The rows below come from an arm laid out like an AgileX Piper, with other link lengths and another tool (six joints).
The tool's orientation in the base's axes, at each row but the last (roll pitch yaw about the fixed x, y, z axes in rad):
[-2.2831 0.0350 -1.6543]
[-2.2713 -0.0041 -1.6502]
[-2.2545 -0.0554 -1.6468]
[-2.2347 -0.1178 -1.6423]
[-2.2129 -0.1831 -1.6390]
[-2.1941 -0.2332 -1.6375]
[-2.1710 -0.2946 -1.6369]
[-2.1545 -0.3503 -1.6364]
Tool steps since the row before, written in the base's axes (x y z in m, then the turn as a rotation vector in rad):
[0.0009 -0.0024 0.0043 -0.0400 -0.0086 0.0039]
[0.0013 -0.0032 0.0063 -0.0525 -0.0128 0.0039]
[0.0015 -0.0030 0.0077 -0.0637 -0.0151 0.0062]
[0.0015 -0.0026 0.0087 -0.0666 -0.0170 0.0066]
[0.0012 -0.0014 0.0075 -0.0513 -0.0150 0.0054]
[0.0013 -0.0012 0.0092 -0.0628 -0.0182 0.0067]
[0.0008 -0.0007 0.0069 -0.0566 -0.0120 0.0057]
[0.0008 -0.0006 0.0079 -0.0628 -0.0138 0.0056]
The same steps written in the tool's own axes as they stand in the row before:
[0.0022 -0.0040 -0.0020 0.0118 0.0223 -0.0324]
[0.0031 -0.0058 -0.0029 0.0169 0.0302 -0.0417]
[0.0033 -0.0069 -0.0034 0.0202 0.0355 -0.0516]
[0.0035 -0.0076 -0.0038 0.0223 0.0370 -0.0538]
[0.0027 -0.0065 -0.0032 0.0191 0.0285 -0.0413]
[0.0032 -0.0079 -0.0040 0.0233 0.0348 -0.0507]
[0.0026 -0.0058 -0.0029 0.0167 0.0307 -0.0465]
[0.0032 -0.0065 -0.0033 0.0187 0.0348 -0.0511]

